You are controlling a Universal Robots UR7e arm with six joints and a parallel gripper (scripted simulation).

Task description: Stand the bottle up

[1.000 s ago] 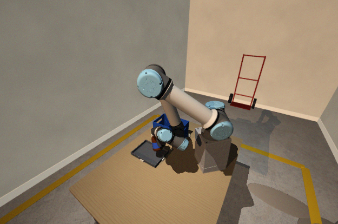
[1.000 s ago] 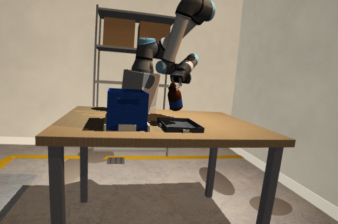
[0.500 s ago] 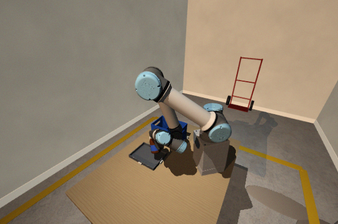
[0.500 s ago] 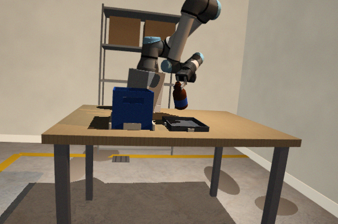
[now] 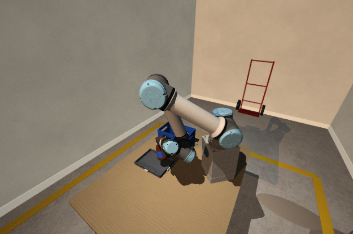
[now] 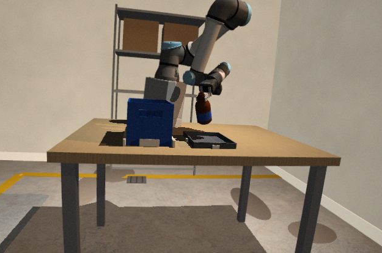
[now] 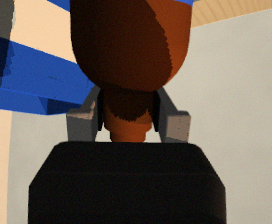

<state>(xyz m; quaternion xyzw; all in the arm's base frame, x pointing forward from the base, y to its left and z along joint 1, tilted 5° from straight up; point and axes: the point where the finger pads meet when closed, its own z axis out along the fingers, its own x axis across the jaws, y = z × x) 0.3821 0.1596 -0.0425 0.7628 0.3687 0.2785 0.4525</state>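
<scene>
Now: the brown bottle 10 mm behind my hand, 10 mm to the left of it and 50 mm below it. Round my hand: tray: 40 mm ahead, 30 mm to the left, 190 mm below; then blue crate: 30 mm ahead, 240 mm to the right, 120 mm below.
</scene>
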